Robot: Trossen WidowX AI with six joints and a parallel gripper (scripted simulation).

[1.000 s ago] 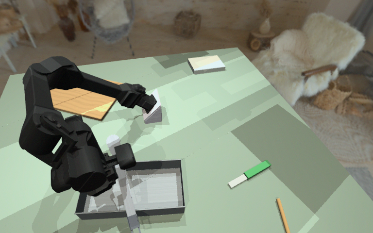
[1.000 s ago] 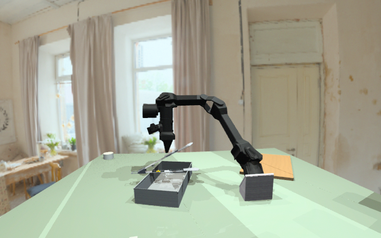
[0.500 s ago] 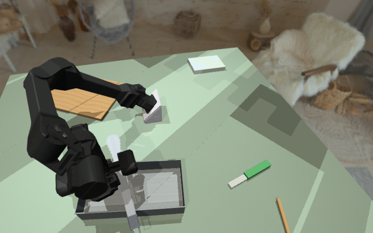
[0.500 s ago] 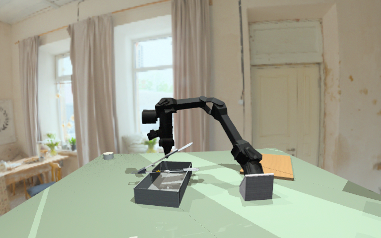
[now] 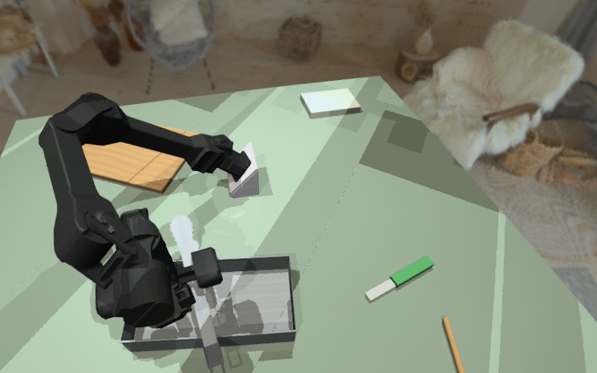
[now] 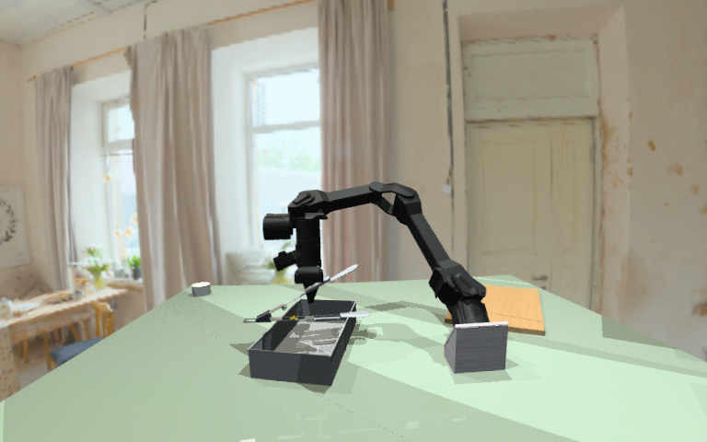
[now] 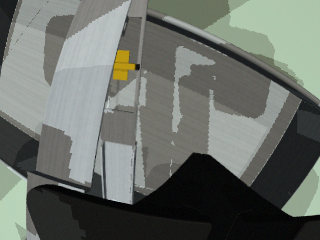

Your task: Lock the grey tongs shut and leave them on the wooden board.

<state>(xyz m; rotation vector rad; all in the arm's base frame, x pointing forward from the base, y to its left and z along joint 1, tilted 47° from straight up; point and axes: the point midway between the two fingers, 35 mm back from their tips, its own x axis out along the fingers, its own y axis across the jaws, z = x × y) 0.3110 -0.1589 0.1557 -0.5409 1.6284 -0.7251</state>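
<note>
My gripper tip is now 5 cm to the right of the yellow lock piece, 4 cm short of it and 2 cm above it. The rest, counted from my gripper tip: dark roasting tin 7 cm to the left, 5 cm below; wooden board 55 cm behind, 7 cm below, 5 cm to the right; cream block 62 cm to the left, 55 cm behind, 7 cm below.
</note>
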